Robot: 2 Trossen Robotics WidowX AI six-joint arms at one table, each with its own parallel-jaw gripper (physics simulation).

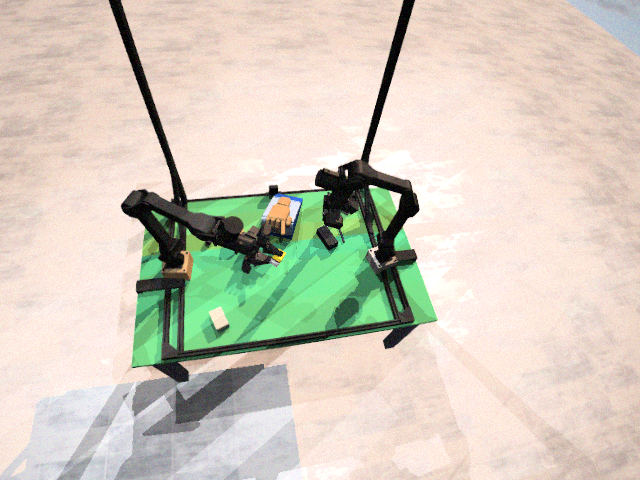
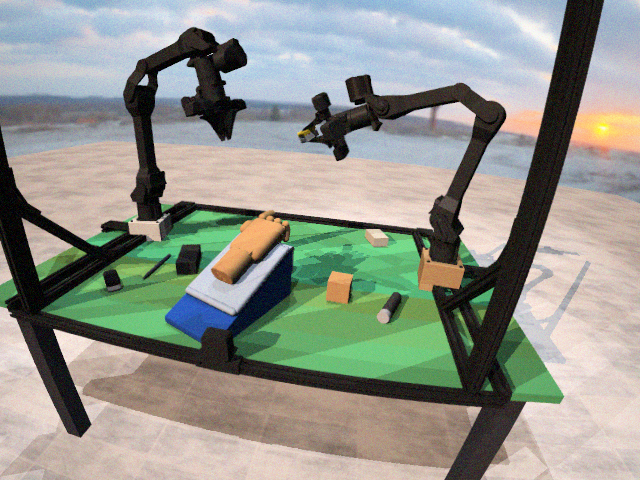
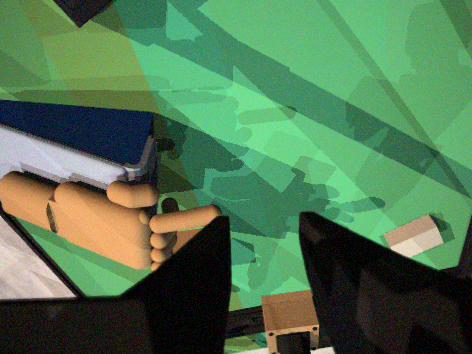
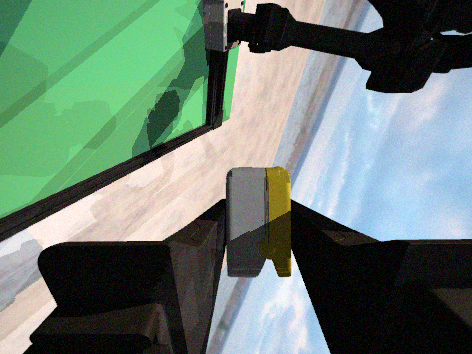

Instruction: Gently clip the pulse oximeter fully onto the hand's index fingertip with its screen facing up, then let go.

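Pixels of known places: left gripper, fingertip midpoint: (image 1: 323, 217) (image 2: 226, 140) (image 3: 264, 227); right gripper, fingertip midpoint: (image 1: 280, 257) (image 2: 305, 135) (image 4: 255, 205); left arm's base, origin of the base link: (image 1: 383, 255) (image 2: 149, 217) (image 4: 233, 25); right arm's base, origin of the base link: (image 1: 175, 261) (image 2: 442, 257) (image 3: 293, 341).
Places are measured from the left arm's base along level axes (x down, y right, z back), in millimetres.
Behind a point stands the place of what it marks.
The yellow and grey pulse oximeter (image 1: 279, 256) @[x -294, y -11, z -484 mm] (image 2: 306, 135) @[x -273, y 24, z -481 mm] (image 4: 247, 210) @[x -271, y 12, z -495 mm] is held in the air between the fingertips of my right gripper (image 4: 255, 205) @[x -271, y -5, z -479 mm], which is shut on it. Its yellow half is against one finger and its grey half against the other; its screen cannot be made out. The tan hand (image 1: 280, 209) @[x -83, y 323, z -365 mm] (image 2: 258, 235) @[x -87, y 323, z -379 mm] (image 3: 100, 215) @[x -90, y 291, z -351 mm] rests on a sloped support, with its index finger (image 3: 185, 219) stretched out and bare. The oximeter is above and apart from the hand. My left gripper (image 1: 333, 223) @[x -257, y 108, z -273 mm] (image 2: 225, 138) @[x -257, y 108, z -273 mm] (image 3: 264, 227) @[x -257, y 108, z -273 mm] is partly open and empty, pointing down high above the table.
The blue wedge (image 2: 193, 316) @[x 30, y 455, z -267 mm] (image 3: 75, 130) @[x 1, y 308, z -295 mm] carries a white pad. A black box (image 1: 326, 237) @[x 23, y 183, z -192 mm] (image 2: 188, 259) @[x 25, y 229, z -193 mm], a pen (image 2: 156, 266) @[x 52, y 225, z -104 mm] and a small dark object (image 2: 112, 280) @[x 29, y 342, z -47 mm] lie on one side; an orange cube (image 2: 339, 287) @[x 19, y 349, z -559 mm], dark cylinder (image 2: 391, 307) @[x 35, y 402, z -667 mm] and cream block (image 1: 218, 318) @[x 29, y -19, z -737 mm] (image 2: 376, 237) @[x 29, y 20, z -725 mm] (image 3: 414, 236) @[x 29, y -15, z -712 mm] lie on the other.
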